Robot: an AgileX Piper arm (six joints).
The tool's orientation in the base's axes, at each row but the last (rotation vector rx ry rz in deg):
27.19, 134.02, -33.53
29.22, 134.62, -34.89
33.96, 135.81, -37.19
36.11, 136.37, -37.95
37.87, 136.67, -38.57
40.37, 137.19, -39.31
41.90, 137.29, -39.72
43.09, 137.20, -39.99
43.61, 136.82, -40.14
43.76, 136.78, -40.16
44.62, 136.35, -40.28
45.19, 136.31, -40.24
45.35, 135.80, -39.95
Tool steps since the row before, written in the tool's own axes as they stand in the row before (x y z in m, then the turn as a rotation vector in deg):
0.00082, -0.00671, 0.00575, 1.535, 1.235, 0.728
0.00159, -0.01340, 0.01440, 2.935, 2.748, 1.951
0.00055, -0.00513, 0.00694, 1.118, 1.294, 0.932
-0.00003, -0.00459, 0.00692, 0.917, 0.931, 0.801
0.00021, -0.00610, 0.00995, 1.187, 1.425, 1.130
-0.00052, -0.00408, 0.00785, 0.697, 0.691, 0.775
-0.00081, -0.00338, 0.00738, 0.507, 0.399, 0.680
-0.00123, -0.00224, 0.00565, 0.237, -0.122, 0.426
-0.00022, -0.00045, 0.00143, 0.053, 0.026, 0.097
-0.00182, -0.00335, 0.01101, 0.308, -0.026, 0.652
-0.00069, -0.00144, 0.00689, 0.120, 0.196, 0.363
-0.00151, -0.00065, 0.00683, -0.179, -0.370, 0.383
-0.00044, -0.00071, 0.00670, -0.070, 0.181, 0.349
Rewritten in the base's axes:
-0.00079, -0.00846, -0.00256, -0.121, 0.917, -1.886
-0.00075, -0.01844, -0.00700, 0.237, 1.766, -4.099
-0.00022, -0.00784, -0.00365, 0.307, 0.757, -1.768
0.00021, -0.00754, -0.00347, 0.193, 0.500, -1.436
0.00010, -0.01038, -0.00533, 0.414, 0.758, -1.993
0.00067, -0.00784, -0.00407, 0.194, 0.272, -1.205
0.00096, -0.00716, -0.00380, 0.116, 0.053, -0.929
0.00130, -0.00545, -0.00265, -0.105, -0.260, -0.417
0.00033, -0.00127, -0.00076, 0.011, -0.022, -0.111
0.00270, -0.00973, -0.00581, -0.020, -0.304, -0.654
0.00175, -0.00549, -0.00410, 0.161, -0.042, -0.396
0.00278, -0.00521, -0.00380, 0.003, -0.559, -0.054
0.00200, -0.00477, -0.00434, 0.279, -0.115, -0.261

